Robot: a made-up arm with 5 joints.
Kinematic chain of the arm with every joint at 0, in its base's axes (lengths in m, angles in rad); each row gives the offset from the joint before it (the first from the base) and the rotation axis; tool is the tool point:
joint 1: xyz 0 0 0.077 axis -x
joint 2: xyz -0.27 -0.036 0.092 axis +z
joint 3: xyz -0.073 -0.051 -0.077 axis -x
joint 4: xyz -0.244 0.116 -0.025 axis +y
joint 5: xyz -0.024 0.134 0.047 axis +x
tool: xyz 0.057 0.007 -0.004
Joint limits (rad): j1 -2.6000..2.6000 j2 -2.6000..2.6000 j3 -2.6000..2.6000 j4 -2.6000..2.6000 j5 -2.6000..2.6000
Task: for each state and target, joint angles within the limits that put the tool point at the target. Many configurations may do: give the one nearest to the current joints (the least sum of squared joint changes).
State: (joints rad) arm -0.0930 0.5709 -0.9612 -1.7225 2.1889
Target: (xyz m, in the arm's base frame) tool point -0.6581 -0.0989 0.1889
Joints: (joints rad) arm -0.3111 0.5072 -0.3905 -1.0975 2.2732
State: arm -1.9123 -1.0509 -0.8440 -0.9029 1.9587
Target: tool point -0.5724 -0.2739 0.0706
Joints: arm -2.0618 -0.3203 -0.9919 -0.8612 1.9918
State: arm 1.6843 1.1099 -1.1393 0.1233 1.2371
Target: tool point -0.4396 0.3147 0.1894
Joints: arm 2.1288 1.3506 -0.8739 0.6876 1.4450
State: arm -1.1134 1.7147 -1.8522 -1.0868 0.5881
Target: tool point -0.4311 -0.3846 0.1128
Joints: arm -0.6231 1.1803 -1.0518 -0.2658 0.5283
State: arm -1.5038 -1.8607 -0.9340 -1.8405 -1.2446
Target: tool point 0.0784 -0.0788 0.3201
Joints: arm -0.7085 -2.5947 -1.1509 -2.1201 -1.1071
